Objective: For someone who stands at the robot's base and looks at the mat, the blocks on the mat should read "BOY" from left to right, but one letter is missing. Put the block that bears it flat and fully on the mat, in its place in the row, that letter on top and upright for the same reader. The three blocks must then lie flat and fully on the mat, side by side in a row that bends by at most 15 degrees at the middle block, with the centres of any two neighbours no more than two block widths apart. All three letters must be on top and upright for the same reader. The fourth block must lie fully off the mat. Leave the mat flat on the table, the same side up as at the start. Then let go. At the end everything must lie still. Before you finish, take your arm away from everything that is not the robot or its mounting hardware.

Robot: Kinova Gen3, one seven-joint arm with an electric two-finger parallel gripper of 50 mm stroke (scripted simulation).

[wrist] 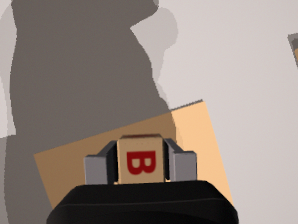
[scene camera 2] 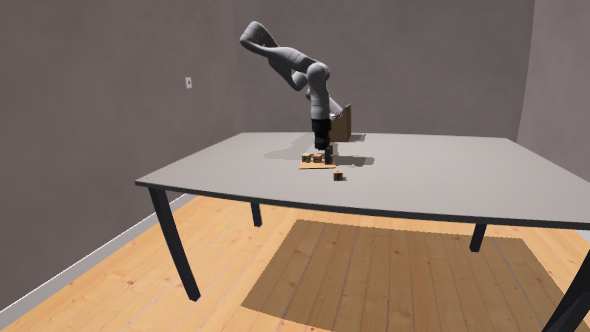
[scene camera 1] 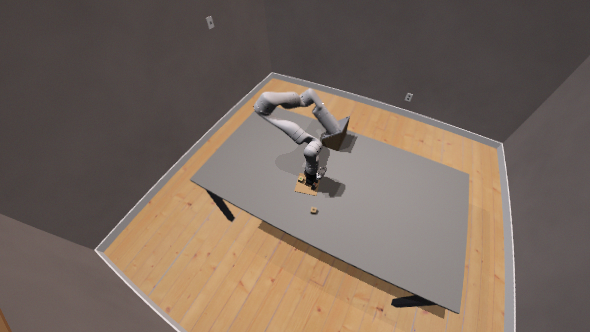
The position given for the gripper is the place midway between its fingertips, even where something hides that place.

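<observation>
The gripper [wrist: 141, 153] is visible, and so is a mat [wrist: 61, 168].
</observation>
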